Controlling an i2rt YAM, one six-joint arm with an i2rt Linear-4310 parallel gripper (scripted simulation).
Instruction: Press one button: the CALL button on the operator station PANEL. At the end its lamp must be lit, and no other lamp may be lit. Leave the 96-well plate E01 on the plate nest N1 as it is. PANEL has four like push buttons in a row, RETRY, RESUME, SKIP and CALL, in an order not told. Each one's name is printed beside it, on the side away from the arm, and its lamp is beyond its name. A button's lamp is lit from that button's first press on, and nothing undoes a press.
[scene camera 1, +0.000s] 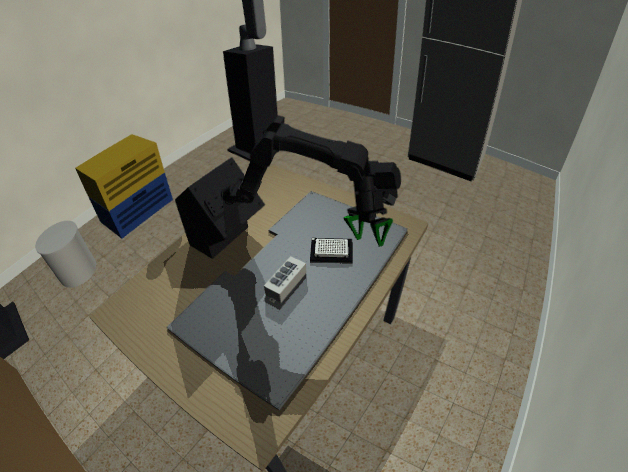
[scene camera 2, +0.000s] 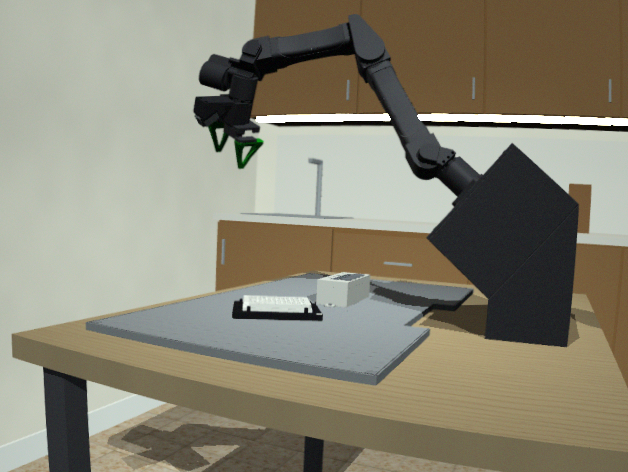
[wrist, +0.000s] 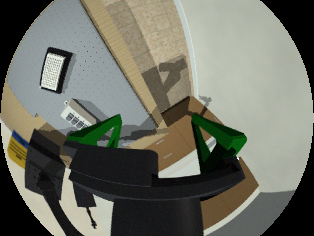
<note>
I see my gripper (scene camera 2: 229, 160), a white 96-well plate (scene camera 2: 263, 303) and an operator panel (scene camera 2: 331, 291).
My gripper also shows in scene camera 1 (scene camera 1: 369, 242) and in the wrist view (wrist: 156, 117). The operator panel shows as well in scene camera 1 (scene camera 1: 278, 291).
</note>
